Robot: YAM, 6 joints.
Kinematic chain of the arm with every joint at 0, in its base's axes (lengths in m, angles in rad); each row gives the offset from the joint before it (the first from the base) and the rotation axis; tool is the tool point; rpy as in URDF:
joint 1: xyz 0 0 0.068 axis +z
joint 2: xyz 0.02 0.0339 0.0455 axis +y
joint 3: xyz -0.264 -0.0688 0 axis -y
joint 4: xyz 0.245 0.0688 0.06 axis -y
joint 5: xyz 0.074 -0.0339 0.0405 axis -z
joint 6: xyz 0.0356 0 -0.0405 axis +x
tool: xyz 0 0 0 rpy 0 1.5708 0
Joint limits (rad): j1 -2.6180..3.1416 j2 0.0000..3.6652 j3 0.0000..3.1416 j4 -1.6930..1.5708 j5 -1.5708..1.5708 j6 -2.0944..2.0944
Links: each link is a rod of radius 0.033 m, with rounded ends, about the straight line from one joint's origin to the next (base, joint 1, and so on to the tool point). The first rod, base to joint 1, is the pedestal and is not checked.
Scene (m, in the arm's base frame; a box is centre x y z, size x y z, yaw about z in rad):
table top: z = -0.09
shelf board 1: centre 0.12 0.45 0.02 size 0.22 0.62 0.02 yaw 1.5
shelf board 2: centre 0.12 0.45 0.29 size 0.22 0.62 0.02 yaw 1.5
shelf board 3: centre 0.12 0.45 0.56 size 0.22 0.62 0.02 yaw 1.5
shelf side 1: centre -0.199 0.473 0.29 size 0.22 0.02 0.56 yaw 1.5
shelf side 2: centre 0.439 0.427 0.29 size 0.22 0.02 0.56 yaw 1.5
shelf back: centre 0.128 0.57 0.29 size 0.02 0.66 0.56 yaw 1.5
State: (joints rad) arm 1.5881 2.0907 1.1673 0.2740 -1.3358 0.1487
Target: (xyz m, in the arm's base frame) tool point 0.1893 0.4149 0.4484
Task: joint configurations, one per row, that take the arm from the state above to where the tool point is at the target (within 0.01 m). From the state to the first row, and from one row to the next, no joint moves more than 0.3 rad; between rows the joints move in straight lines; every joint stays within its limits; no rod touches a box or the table.
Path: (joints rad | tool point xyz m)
1: 1.3089 1.9518 1.0462 0.2407 -1.0710 0.4234 | 0.0703 0.3831 0.1467
2: 1.0297 1.8129 0.9252 0.2074 -0.8061 0.6981 | 0.1640 0.3228 0.1556
3: 0.7504 1.6739 0.8041 0.1741 -0.5413 0.9728 | 0.2298 0.2393 0.1606
4: 0.4712 1.5350 0.6830 0.1408 -0.2765 1.2475 | 0.2620 0.1444 0.1618
5: 0.1920 1.3961 0.5620 0.1075 -0.0116 1.5221 | 0.2601 0.0510 0.1595
6: -0.0872 1.2572 0.4409 0.0741 0.2532 1.7968 | 0.2284 -0.0289 0.1539
7: -0.3665 1.1183 0.3198 0.0408 0.5180 2.0715 | 0.1755 -0.0862 0.1452
8: -0.1610 1.2431 0.5577 0.0950 0.2819 1.7968 | 0.2477 -0.0503 0.1946
9: 0.0445 1.3679 0.7955 0.1492 0.0458 1.5221 | 0.3049 0.0119 0.2448
10: 0.2500 1.4927 1.0334 0.2033 -0.1903 1.2475 | 0.3384 0.0934 0.2943
11: 0.4555 1.6175 1.2712 0.2575 -0.4264 0.9728 | 0.3430 0.1844 0.3411
12: 0.6610 1.7423 1.5091 0.3117 -0.6625 0.6981 | 0.3173 0.2745 0.3834
13: 0.8665 1.8671 1.7469 0.3659 -0.8986 0.4234 | 0.2642 0.3539 0.4196
14: 1.0719 1.9919 1.9848 0.4200 -1.1347 0.1487 | 0.1893 0.4149 0.4484

